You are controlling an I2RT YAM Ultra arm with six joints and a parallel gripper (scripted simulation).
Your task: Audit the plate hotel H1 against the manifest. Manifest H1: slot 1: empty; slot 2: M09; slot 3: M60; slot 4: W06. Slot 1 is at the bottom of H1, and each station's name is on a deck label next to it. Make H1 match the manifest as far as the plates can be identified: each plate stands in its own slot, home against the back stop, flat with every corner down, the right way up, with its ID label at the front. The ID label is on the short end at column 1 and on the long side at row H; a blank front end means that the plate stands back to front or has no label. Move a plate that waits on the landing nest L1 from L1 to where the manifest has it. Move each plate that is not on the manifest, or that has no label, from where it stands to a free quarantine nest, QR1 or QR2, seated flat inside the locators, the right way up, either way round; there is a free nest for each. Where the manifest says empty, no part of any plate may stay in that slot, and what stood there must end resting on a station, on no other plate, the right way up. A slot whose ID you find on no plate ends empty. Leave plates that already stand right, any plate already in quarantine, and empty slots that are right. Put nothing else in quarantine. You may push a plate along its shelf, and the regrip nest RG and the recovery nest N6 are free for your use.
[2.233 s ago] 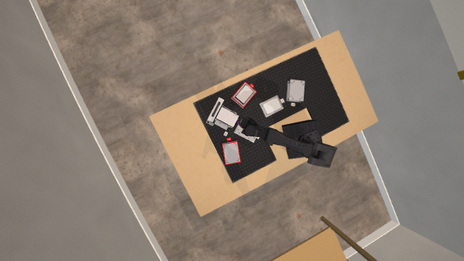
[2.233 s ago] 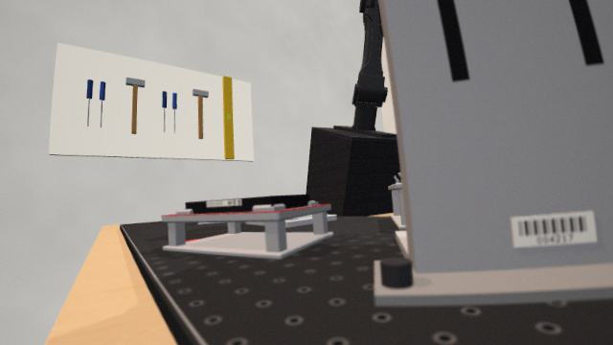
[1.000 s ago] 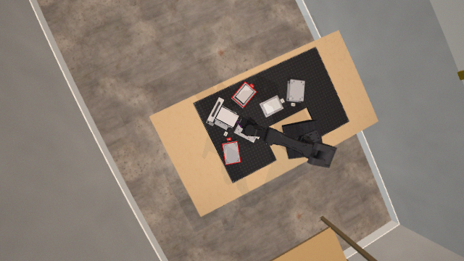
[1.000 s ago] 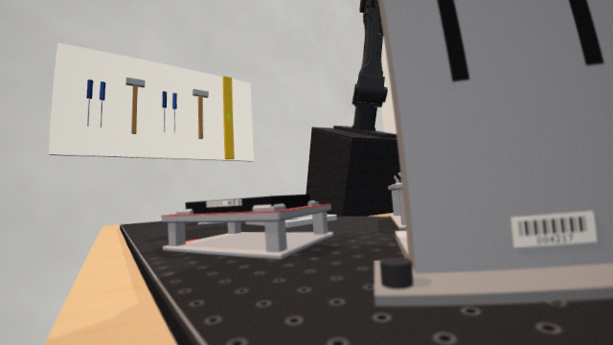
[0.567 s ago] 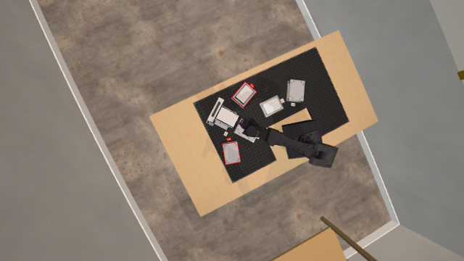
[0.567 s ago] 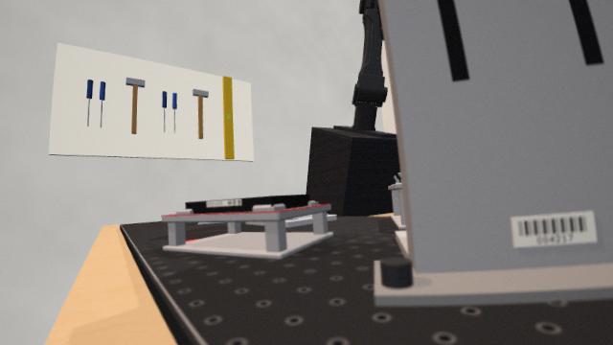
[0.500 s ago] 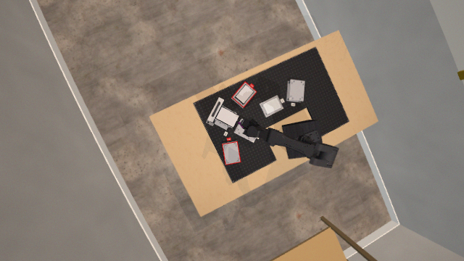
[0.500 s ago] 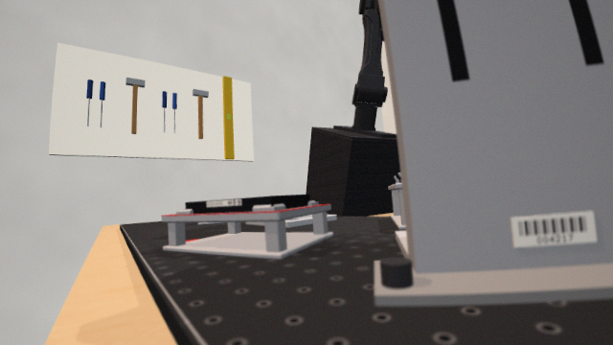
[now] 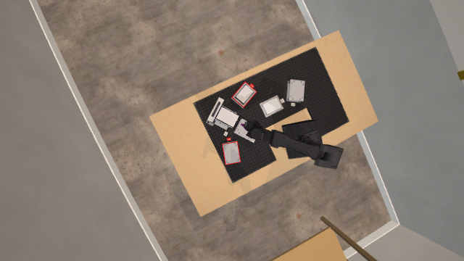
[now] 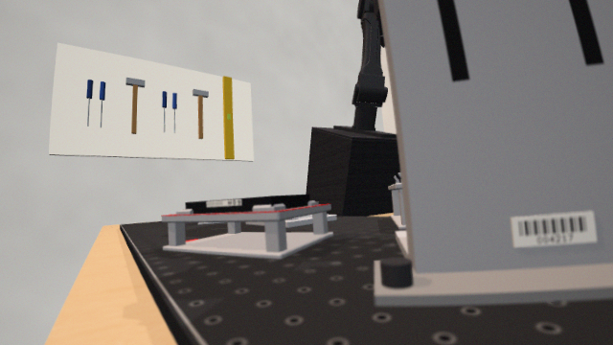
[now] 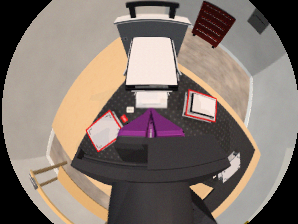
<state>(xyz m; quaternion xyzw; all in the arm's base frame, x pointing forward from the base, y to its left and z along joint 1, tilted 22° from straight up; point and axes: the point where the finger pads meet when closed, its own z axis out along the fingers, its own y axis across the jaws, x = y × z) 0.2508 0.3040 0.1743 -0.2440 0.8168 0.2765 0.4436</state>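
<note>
Right now the white well plate is 40 mm ahead of my hand, 310 mm to the right of it and 240 mm below it. From my hand the other things lie so: plate hotel H1: 140 mm ahead, 120 mm to the left, 110 mm below; red-rimmed nest: 170 mm behind, 120 mm to the left, 220 mm below; black-sided plate: 200 mm ahead, 140 mm to the right, 210 mm below.
</note>
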